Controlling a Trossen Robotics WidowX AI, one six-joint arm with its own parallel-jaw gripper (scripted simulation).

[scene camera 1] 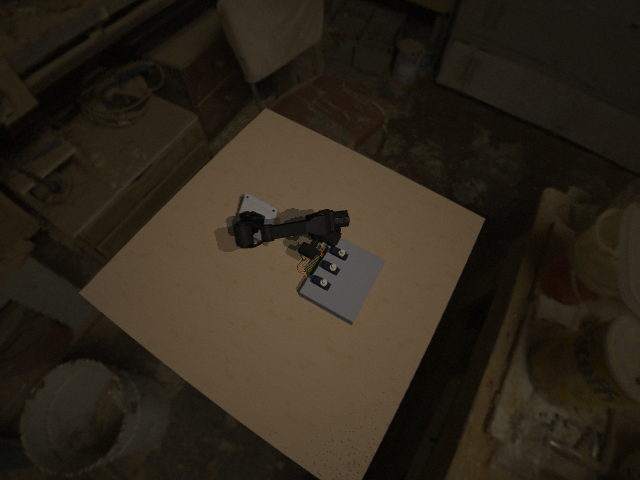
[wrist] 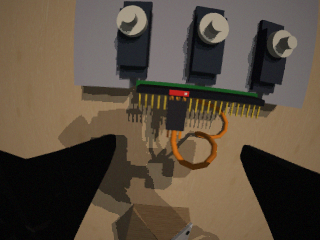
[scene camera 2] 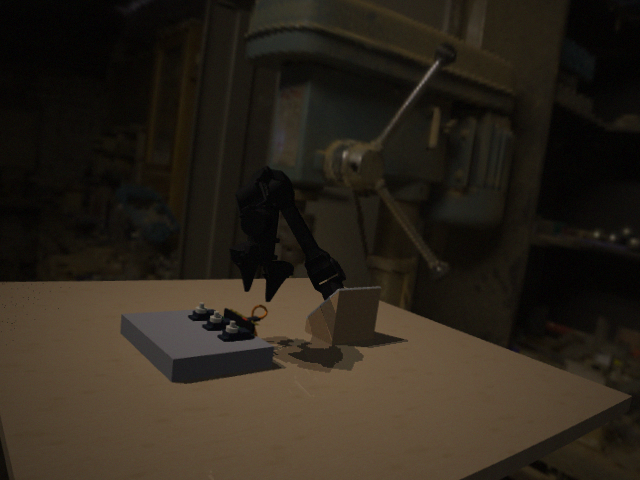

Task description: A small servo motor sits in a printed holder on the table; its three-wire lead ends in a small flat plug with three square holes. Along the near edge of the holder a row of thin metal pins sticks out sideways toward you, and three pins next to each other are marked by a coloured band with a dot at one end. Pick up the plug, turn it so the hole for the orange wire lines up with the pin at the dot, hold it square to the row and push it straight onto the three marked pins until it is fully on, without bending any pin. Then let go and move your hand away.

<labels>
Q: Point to a holder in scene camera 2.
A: At 177,346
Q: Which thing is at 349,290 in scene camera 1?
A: A holder.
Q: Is my gripper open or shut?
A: Open.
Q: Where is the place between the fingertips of my gripper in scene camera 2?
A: At 257,296
</labels>
